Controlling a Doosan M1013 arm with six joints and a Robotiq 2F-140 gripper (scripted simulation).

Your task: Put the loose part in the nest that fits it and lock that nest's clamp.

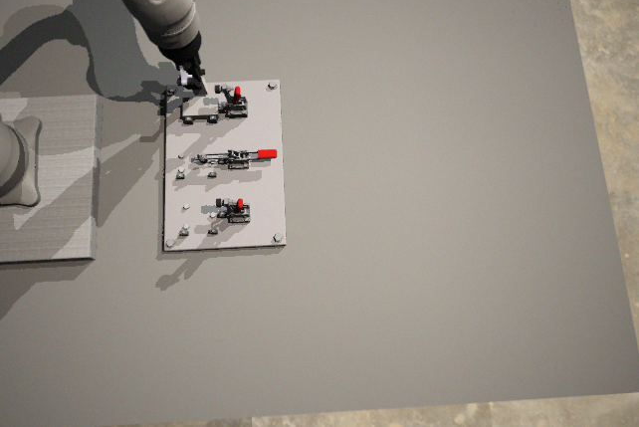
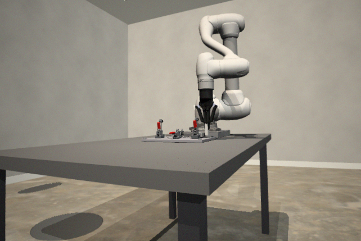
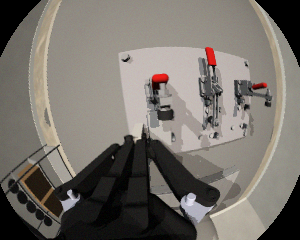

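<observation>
Now: hand 4 cm to the left of the flat grey part and 3 cm above it. From my hand the other things lie so: toggle clamp 26 cm to the right, 6 cm ahead; then light grey fixture plate 15 cm to the right, 5 cm below, 4 cm ahead.
</observation>
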